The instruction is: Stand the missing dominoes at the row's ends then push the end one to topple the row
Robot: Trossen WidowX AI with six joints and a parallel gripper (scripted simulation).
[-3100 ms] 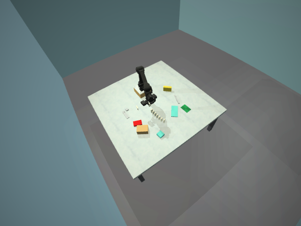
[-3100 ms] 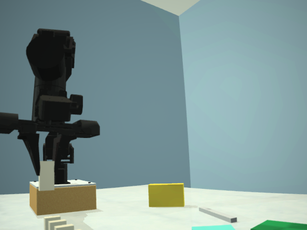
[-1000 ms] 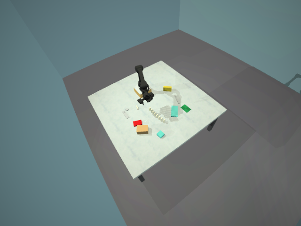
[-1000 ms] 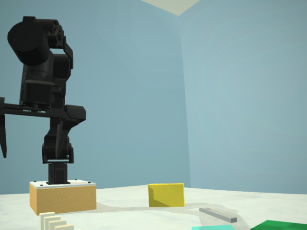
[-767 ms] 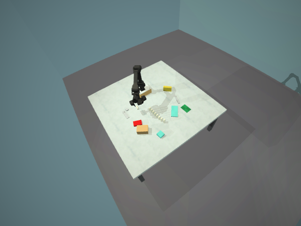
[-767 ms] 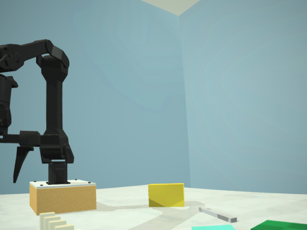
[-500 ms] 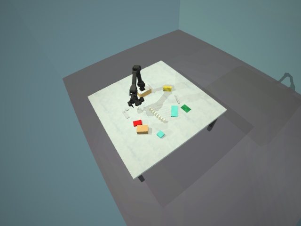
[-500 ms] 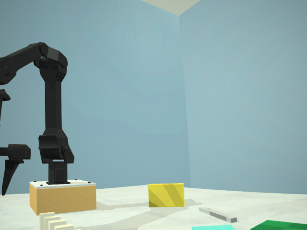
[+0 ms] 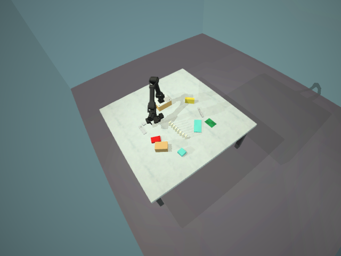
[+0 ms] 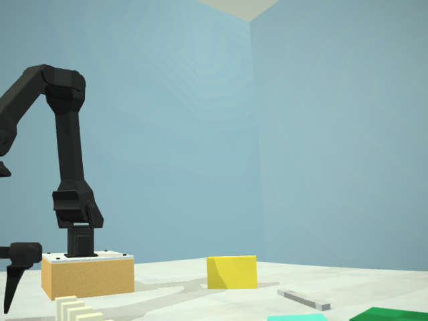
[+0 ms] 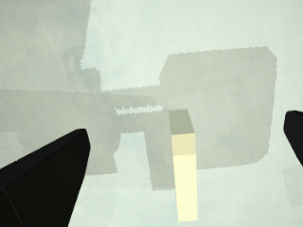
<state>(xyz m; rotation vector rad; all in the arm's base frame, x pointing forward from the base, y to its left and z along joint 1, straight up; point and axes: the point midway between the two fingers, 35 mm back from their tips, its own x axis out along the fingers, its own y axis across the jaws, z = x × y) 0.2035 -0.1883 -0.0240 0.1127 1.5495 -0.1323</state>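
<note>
The red block lies 18 cm ahead of my gripper tip, 10 cm to the right of it and 1 cm below it. Also, from my gripper tip: tan block (29 cm ahead, 9 cm to the right, 1 cm above); then grey piece (11 cm to the right, 8 cm behind, 1 cm below); then grey flat piece (16 cm to the right, 2 cm behind, 1 cm below).
</note>
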